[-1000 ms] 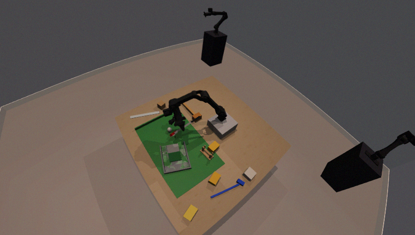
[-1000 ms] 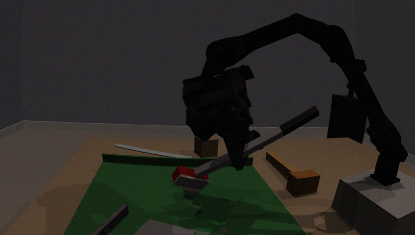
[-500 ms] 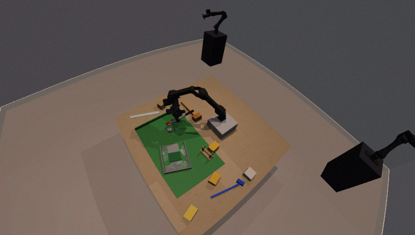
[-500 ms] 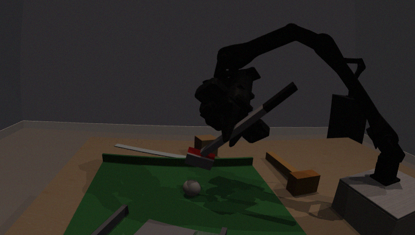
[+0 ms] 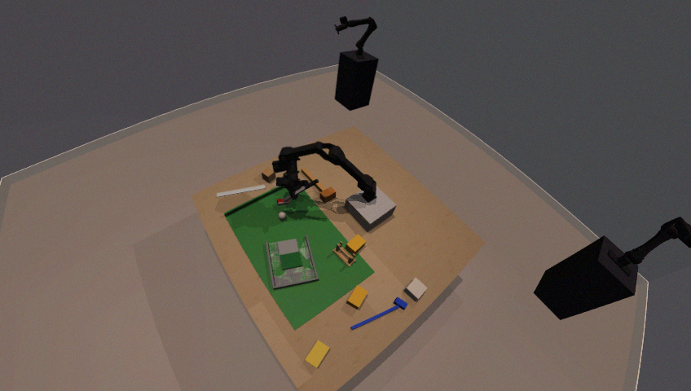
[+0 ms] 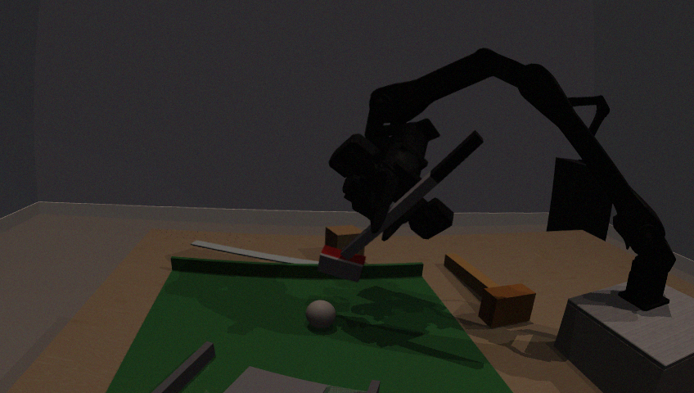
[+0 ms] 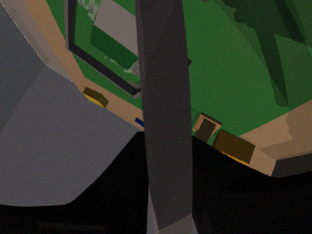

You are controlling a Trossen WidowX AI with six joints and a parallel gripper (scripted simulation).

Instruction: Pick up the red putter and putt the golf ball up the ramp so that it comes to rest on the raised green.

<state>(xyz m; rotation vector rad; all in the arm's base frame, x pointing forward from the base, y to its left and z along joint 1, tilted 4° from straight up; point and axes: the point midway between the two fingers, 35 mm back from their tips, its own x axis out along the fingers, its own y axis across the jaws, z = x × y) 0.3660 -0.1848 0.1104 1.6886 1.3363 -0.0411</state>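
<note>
Now: gripper tip 13 cm above the white golf ball, 7 cm short of it and 3 cm to the left of it. Also, from my gripper tip: brown block (33 cm to the right, 12 cm below, 1 cm behind); small wooden rack (34 cm to the left, 12 cm below, 8 cm behind); red putter (2 cm behind, 2 cm above, 1 cm to the right).
</note>
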